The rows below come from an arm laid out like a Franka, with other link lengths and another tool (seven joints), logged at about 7 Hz.
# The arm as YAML. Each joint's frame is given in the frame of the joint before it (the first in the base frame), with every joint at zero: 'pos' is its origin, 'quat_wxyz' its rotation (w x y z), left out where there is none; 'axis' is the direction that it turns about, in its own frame. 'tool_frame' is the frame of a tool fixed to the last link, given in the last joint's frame.
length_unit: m
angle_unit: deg
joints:
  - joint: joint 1
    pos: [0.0, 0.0, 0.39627]
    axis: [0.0, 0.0, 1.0]
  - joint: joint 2
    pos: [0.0, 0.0, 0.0]
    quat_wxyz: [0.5, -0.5, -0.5, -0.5]
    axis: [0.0, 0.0, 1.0]
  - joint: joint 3
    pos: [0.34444, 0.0, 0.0]
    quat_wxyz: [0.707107, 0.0, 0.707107, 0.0]
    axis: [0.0, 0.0, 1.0]
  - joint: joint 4
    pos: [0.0, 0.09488, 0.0]
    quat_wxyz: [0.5, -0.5, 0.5, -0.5]
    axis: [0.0, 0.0, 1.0]
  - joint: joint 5
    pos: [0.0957, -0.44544, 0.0]
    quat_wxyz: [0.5, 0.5, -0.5, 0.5]
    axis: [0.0, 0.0, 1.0]
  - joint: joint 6
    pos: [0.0, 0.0, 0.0]
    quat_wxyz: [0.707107, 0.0, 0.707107, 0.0]
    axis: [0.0, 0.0, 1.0]
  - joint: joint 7
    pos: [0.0, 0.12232, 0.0]
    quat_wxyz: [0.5, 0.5, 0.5, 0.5]
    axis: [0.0, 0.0, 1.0]
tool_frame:
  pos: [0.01, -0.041, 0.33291]
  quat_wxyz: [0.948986, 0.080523, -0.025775, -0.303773]
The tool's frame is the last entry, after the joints.
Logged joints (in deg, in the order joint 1, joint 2, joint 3, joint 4, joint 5, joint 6, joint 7), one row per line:
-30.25 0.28 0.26 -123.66 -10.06 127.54 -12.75
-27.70 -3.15 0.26 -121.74 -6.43 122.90 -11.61
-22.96 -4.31 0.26 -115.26 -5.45 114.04 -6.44
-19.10 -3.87 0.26 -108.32 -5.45 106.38 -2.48
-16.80 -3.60 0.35 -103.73 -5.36 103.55 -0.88
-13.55 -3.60 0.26 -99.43 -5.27 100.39 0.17
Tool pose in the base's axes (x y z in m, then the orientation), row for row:
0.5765 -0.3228 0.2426 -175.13 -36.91 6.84
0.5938 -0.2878 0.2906 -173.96 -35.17 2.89
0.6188 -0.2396 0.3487 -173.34 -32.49 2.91
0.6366 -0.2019 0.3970 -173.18 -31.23 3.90
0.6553 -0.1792 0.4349 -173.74 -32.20 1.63
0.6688 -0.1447 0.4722 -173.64 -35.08 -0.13
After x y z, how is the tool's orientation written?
As a rotation vector, in degrees.
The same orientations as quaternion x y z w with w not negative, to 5 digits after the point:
-0.97776 -0.20607 0.03819 0.00778
-0.97981 -0.19809 0.01628 0.02179
-0.98226 -0.18411 0.01649 0.03156
-0.98329 -0.17732 0.02214 0.03475
-0.98281 -0.18215 0.00922 0.02874
-0.97989 -0.19797 -0.00073 0.02488

